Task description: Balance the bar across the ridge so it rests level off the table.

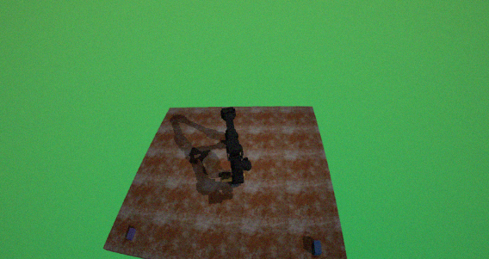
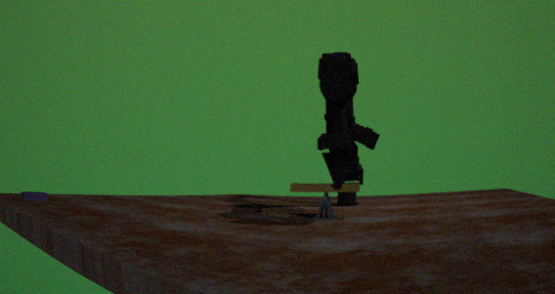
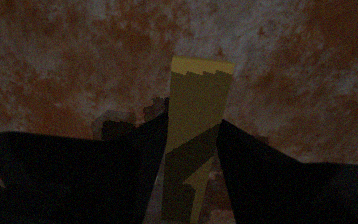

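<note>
Right now the yellow bar is 3 cm to the right of my gripper tip. From my gripper tip the other things lie so: blue block 40 cm ahead, 42 cm to the left, 5 cm below; then purple block 40 cm ahead, 58 cm to the right, 5 cm below.
</note>
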